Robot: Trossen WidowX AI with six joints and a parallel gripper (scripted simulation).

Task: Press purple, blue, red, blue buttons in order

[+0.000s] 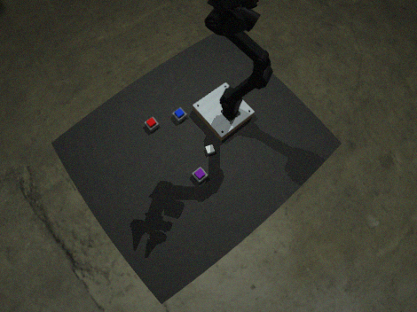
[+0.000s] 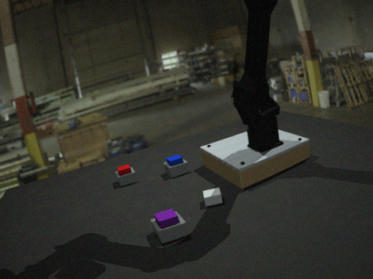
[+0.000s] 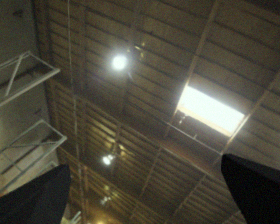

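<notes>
My gripper tip is now 14 cm short of the purple button, 12 cm to the right of it and 75 cm above it. The rest, counted from my gripper tip: blue button 4 cm ahead, 15 cm to the right, 75 cm below; then red button 17 cm ahead, 19 cm to the right, 75 cm below; then small white block 4 cm ahead, 6 cm to the left, 77 cm below.
</notes>
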